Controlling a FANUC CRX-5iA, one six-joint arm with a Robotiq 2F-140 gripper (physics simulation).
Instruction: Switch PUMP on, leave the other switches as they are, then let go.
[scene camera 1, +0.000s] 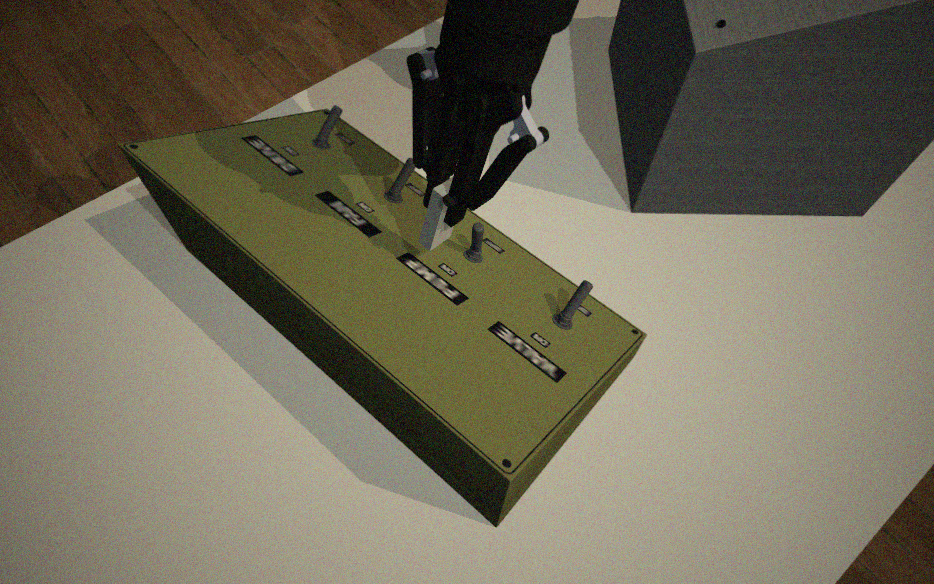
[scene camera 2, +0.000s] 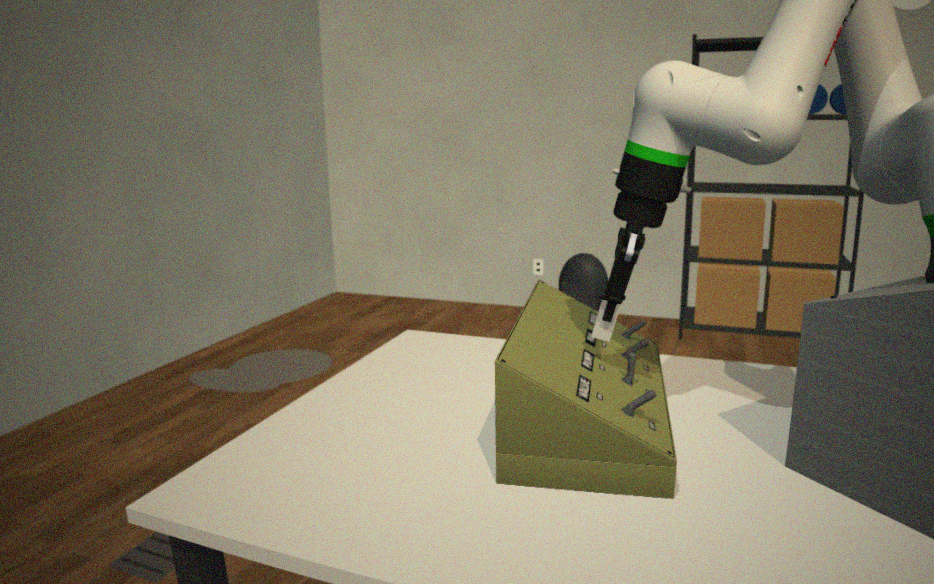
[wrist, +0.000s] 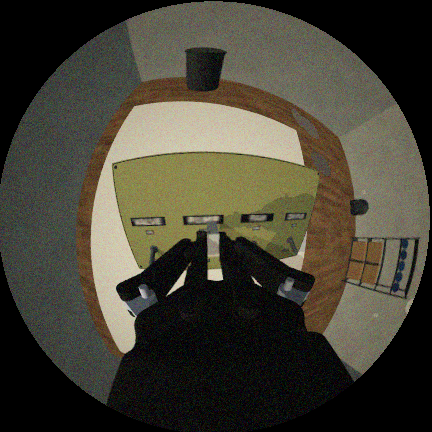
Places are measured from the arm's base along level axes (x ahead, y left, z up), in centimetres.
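Pixels of known places: gripper, fingertip midpoint: (scene camera 1: 434, 239) (scene camera 2: 600, 337) (wrist: 211, 229).
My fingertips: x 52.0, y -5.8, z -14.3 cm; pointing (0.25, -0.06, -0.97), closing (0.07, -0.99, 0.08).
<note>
Behind a point stands the place of what it marks.
The olive sloped panel (scene camera 1: 330, 289) @(x 62.9, y -7.6, z -13.2 cm) (scene camera 2: 544, 413) @(x 57.0, y 14.9, z -19.1 cm) (wrist: 215, 180) @(x 60.8, y -6.2, z -14.3 cm) bears four grey toggle levers. The PUMP lever (scene camera 1: 475, 242) @(x 47.3, y -4.8, z -18.4 cm) (scene camera 2: 630, 369) @(x 46.9, y -4.5, z -18.9 cm) leans toward its ON mark, unlike the others; the gripper hides it in the wrist view. The VALVE lever (scene camera 1: 573, 303) @(x 45.1, y 6.9, z -19.0 cm) (scene camera 2: 639, 402) @(x 44.7, y 7.4, z -19.4 cm) (wrist: 153, 254) @(x 45.3, y 6.4, z -19.5 cm), FAN lever (scene camera 1: 399, 180) @(x 47.3, y -16.9, z -19.1 cm) (scene camera 2: 635, 347) @(x 46.9, y -16.6, z -19.2 cm) and DRIVE lever (scene camera 1: 327, 127) @(x 48.2, y -28.7, z -19.2 cm) (scene camera 2: 634, 329) @(x 47.8, y -28.5, z -19.5 cm) (wrist: 291, 244) @(x 48.1, y -28.5, z -19.4 cm) lean toward OFF. My gripper (scene camera 1: 438, 214) @(x 52.0, y -5.8, z -14.4 cm) (scene camera 2: 606, 320) @(x 52.0, y -5.8, z -14.4 cm) (wrist: 211, 229) @(x 52.0, y -5.8, z -14.4 cm) is shut and empty. Its tips are close over the panel, by the PUMP label (scene camera 1: 432, 278) @(x 53.8, y -4.3, z -17.8 cm) (wrist: 203, 220) @(x 53.5, y -4.6, z -18.0 cm), on the FAN side and apart from the PUMP lever.
The panel stands on a pale table (scene camera 1: 723, 440) @(x 39.8, y 26.1, z -30.7 cm) (scene camera 2: 385, 440) @(x 85.0, y 7.2, z -30.7 cm) (wrist: 200, 125) @(x 90.9, y -1.2, z -30.7 cm). A large grey block (scene camera 1: 771, 137) @(x 14.4, y 8.7, z -16.5 cm) (scene camera 2: 860, 399) @(x 15.9, y 7.2, z -16.3 cm) stands on the lever side of the panel. A shelf rack (scene camera 2: 764, 188) with boxes and a dark bin (wrist: 204, 70) are farther off.
</note>
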